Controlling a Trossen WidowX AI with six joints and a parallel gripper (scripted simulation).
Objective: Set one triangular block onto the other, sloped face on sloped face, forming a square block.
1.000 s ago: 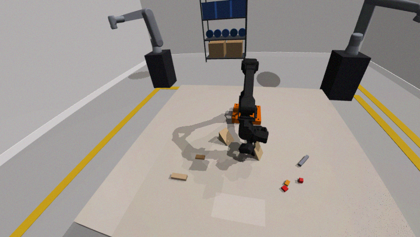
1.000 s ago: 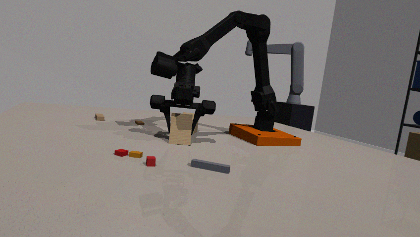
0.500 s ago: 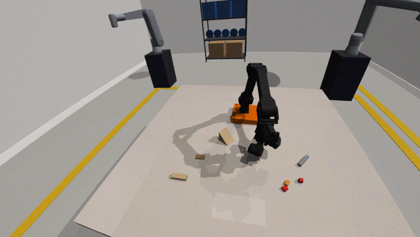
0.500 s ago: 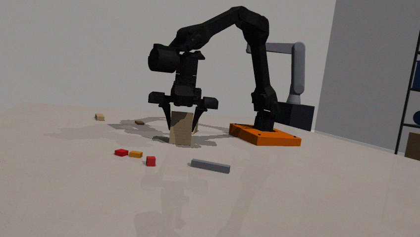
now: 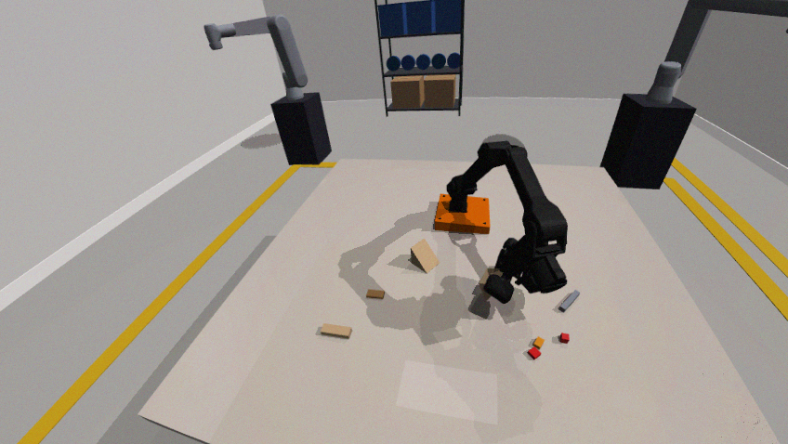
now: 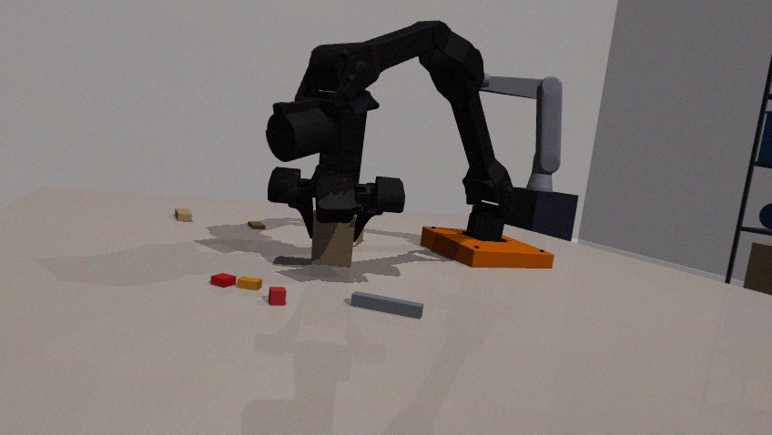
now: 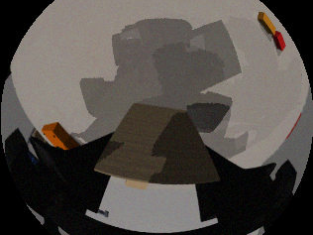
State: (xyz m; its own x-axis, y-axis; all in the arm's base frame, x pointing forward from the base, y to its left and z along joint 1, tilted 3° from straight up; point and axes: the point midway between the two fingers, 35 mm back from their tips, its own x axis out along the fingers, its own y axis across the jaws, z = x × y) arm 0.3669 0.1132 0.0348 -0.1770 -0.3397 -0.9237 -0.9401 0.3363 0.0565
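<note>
The orange cube is 14 cm ahead of my gripper tip, 11 cm to the left of it and 4 cm below it. From my gripper tip the other things lie so: grey bar (21 cm to the left, 3 cm below, 1 cm ahead).
</note>
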